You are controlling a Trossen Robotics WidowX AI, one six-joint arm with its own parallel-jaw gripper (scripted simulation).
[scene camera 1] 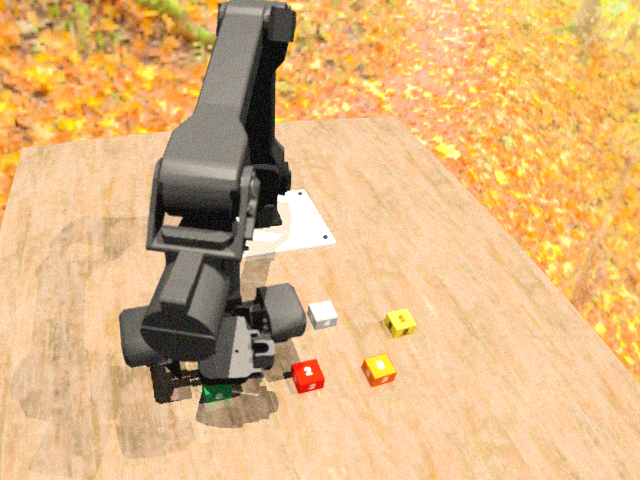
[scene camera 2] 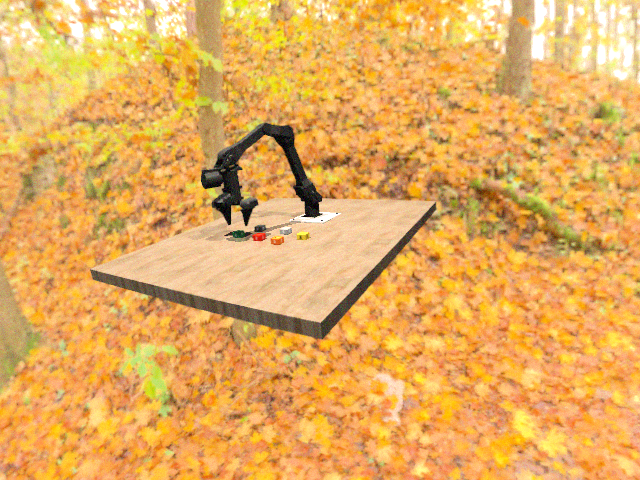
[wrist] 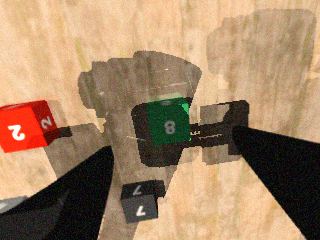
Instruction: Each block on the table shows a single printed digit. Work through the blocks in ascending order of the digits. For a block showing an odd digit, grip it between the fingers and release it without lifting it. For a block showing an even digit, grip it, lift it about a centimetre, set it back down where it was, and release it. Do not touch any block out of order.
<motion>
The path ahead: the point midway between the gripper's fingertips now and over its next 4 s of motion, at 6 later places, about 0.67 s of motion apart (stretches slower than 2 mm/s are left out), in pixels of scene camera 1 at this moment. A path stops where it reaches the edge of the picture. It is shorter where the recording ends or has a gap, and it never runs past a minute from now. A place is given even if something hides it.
My gripper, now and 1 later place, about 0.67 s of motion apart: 215, 368; 403, 299
</motion>
